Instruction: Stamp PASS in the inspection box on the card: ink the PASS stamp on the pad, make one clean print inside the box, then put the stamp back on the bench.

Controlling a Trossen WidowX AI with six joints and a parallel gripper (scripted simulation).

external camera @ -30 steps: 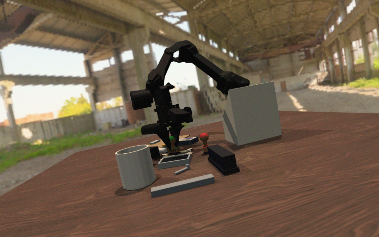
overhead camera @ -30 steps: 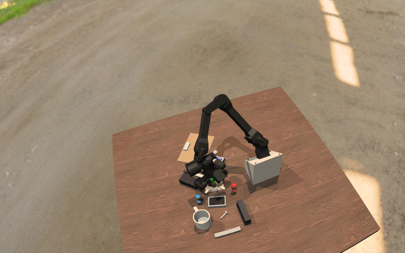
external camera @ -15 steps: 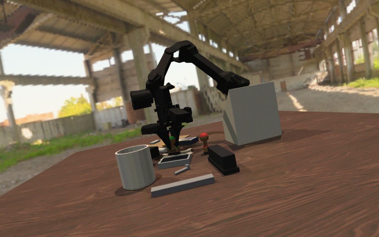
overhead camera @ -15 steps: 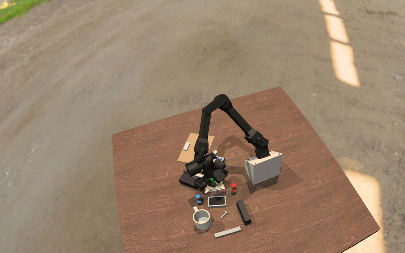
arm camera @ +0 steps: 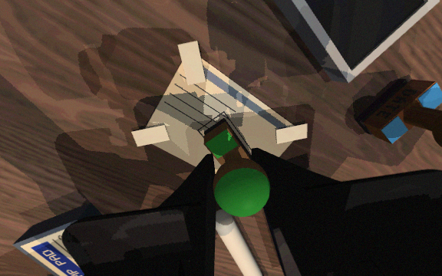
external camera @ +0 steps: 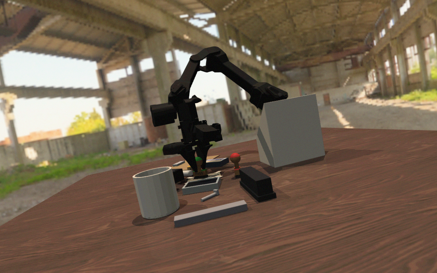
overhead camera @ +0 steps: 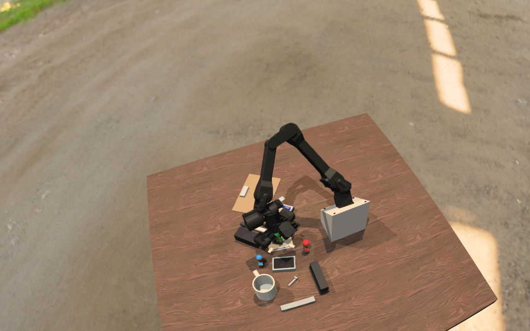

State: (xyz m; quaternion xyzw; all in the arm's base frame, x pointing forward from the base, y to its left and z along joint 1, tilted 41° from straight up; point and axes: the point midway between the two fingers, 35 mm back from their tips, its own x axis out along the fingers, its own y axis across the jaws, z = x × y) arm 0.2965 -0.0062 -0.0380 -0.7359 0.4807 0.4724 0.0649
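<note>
My gripper tip is 10 mm past the taped card and 20 mm above it. Also, from my gripper tip: ink pad: 120 mm to the left, 20 mm below; green-knobbed stamp: right at my gripper tip; yellow-knobbed stamp: 30 mm ahead, 100 mm to the right.
</note>
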